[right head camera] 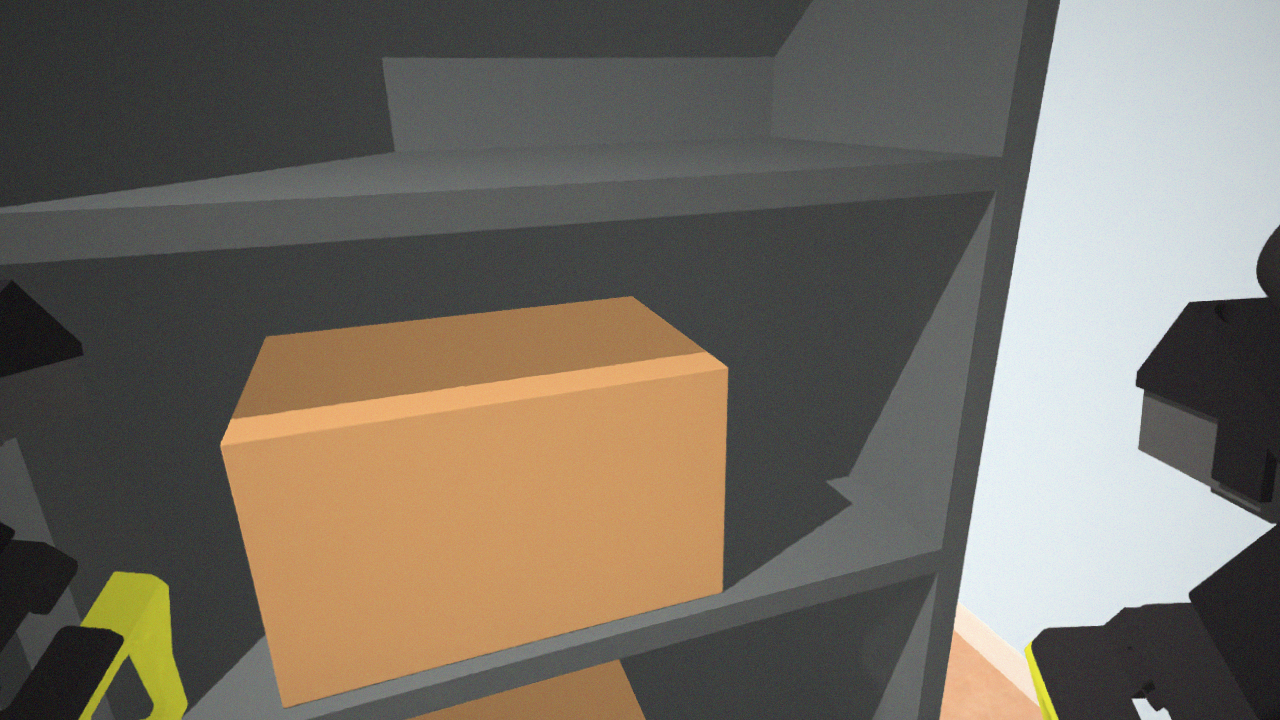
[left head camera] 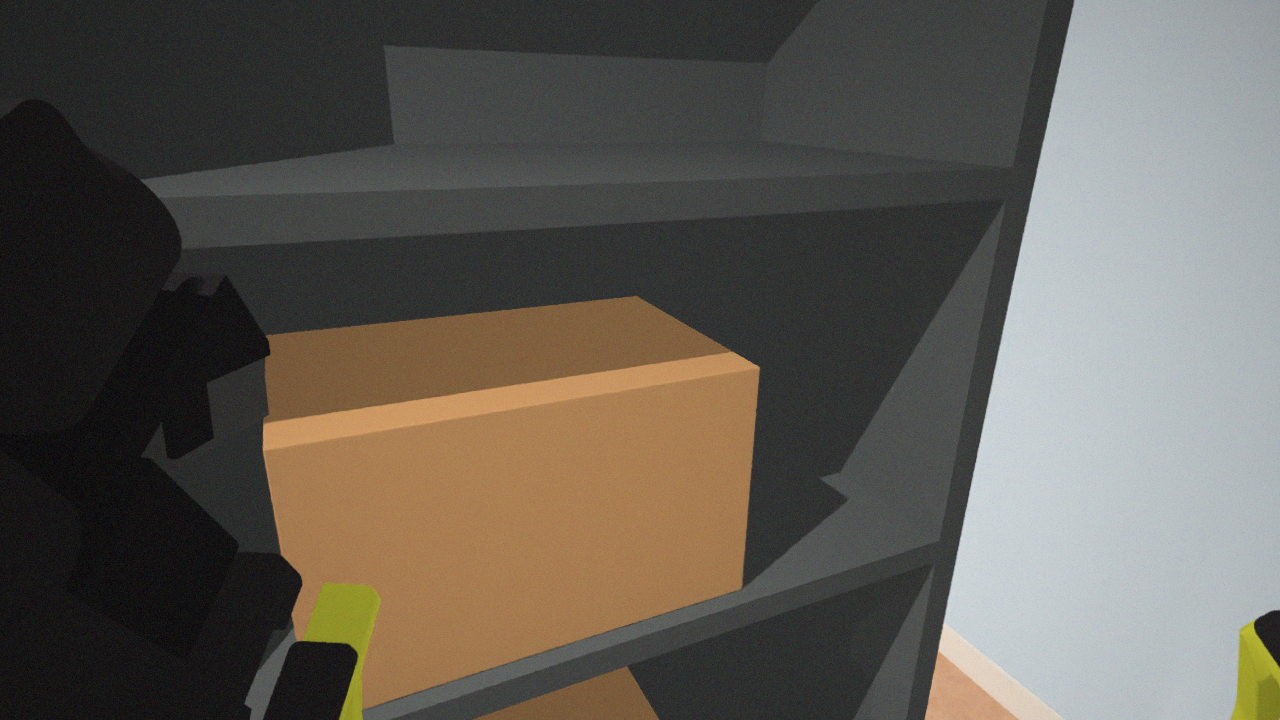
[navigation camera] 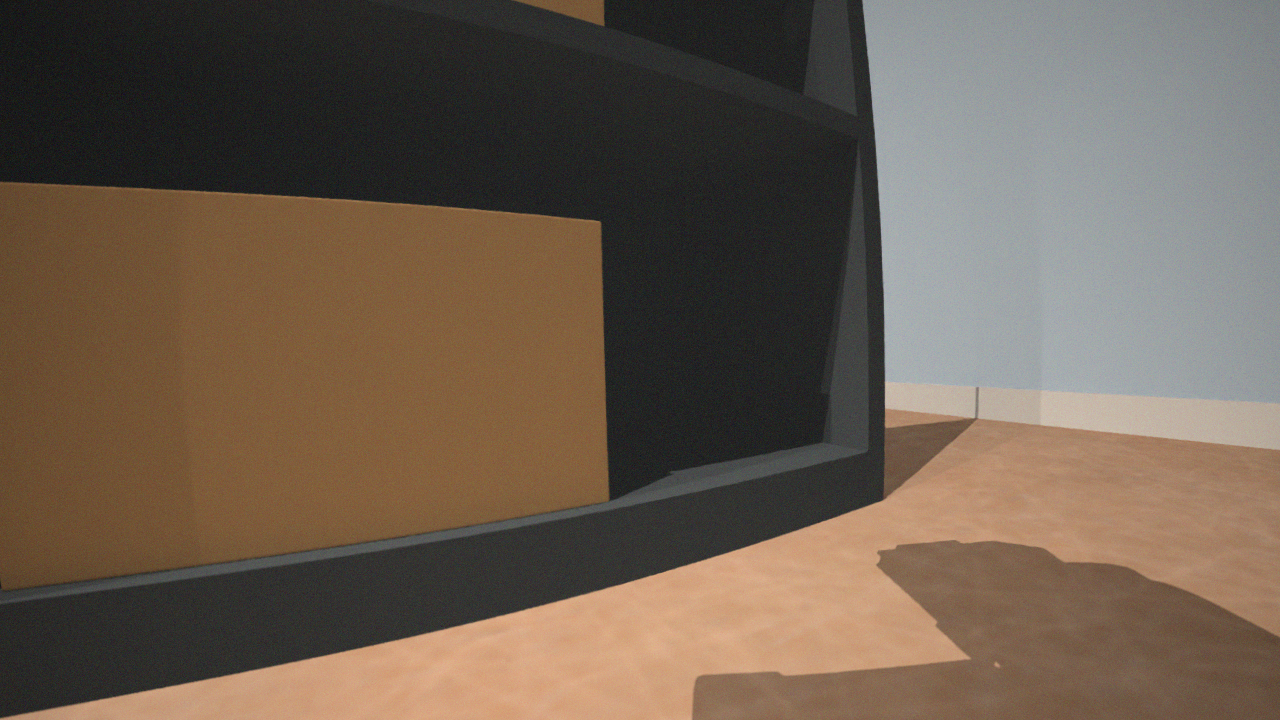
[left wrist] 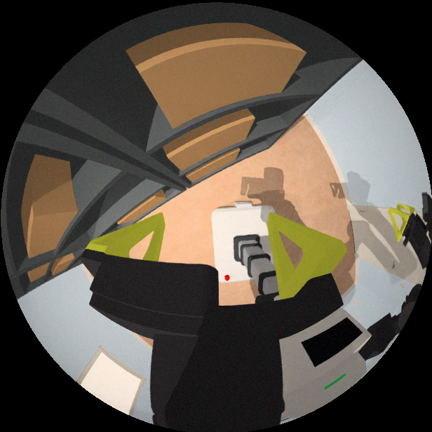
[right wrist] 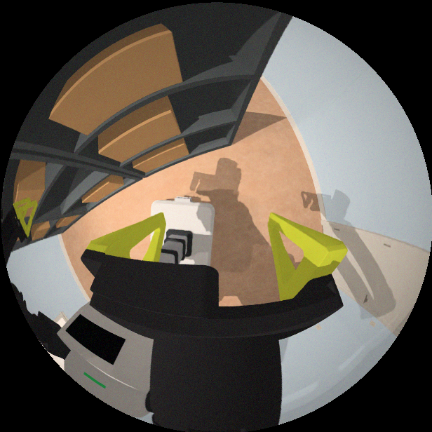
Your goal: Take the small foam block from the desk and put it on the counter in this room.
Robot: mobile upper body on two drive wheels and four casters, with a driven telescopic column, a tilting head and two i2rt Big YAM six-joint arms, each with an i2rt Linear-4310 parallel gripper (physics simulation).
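Places are measured from the left arm's base along level axes (x back, y right, z up), in centimetres.
Where they show: left gripper, between the fingertips: (right head camera: 71, 710).
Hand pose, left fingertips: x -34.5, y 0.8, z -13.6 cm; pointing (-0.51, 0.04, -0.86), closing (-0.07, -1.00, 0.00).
After its pixels a point has its place.
The small foam block, the desk and the counter do not show in these views. My left gripper (left wrist: 215, 217) is open with nothing between its yellow-green fingers; it points down over my white base and the floor, beside the shelf unit. Part of it also shows at the lower left in both head views. My right gripper (right wrist: 216, 218) is open and empty too, pointing down over the base edge and the floor. It also shows small at the right of the left wrist view (left wrist: 401, 217).
A dark grey shelf unit (left head camera: 581, 204) @(y 12.4, x -69.3, z 2.3 cm) (right head camera: 581, 198) @(y 17.0, x -71.4, z 2.6 cm) (right wrist: 243, 112) (navigation camera: 358, 595) @(y 2.3, x -64.6, z -136.6 cm) stands close in front. A large brown box (left head camera: 510, 537) @(y 5.7, x -68.4, z -27.7 cm) (right head camera: 483, 537) @(y 6.6, x -68.8, z -28.4 cm) (left wrist: 220, 80) (right wrist: 120, 80) sits on one shelf, with other boxes in other compartments. A pale blue wall (left head camera: 1163, 268) @(y 122.2, x -152.6, z -20.6 cm) (navigation camera: 1074, 179) @(y 135.2, x -124.4, z -79.6 cm) is at the right.
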